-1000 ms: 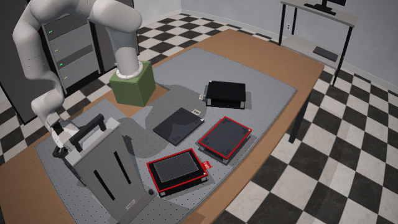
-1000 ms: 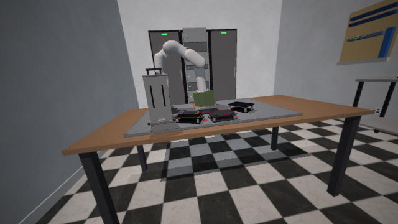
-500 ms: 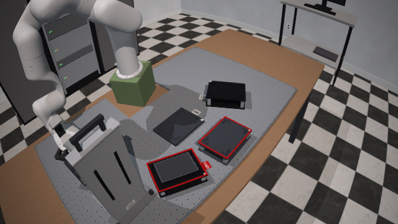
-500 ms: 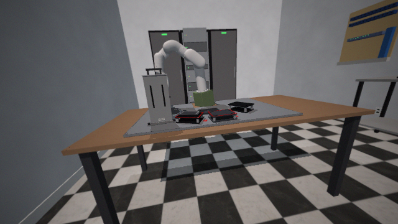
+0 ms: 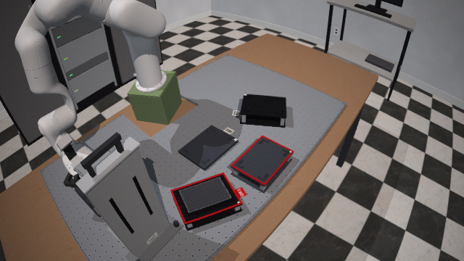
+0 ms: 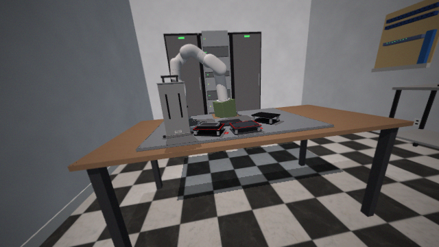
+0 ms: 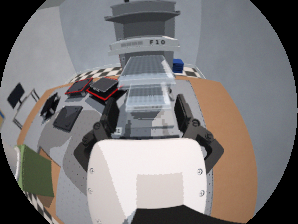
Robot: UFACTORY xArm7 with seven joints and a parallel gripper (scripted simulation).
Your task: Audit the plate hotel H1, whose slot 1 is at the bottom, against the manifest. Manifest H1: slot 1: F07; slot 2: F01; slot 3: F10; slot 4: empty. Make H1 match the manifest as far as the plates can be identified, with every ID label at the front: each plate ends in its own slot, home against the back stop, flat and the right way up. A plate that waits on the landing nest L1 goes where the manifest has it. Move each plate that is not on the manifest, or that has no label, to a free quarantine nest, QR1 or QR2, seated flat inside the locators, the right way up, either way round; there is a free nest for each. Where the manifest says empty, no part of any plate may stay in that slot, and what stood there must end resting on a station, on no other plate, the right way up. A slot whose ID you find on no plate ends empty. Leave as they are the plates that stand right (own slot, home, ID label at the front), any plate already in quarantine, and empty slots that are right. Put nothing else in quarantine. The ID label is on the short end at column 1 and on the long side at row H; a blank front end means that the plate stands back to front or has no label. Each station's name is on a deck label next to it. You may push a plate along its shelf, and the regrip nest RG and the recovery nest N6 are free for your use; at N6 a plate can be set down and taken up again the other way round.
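Right now my hand is 90 mm short of the pale well plate, 10 mm to the left of it and 20 mm below it. From my hand the other things lie so: dark plate (240 mm ahead, 170 mm to the left, 90 mm below).
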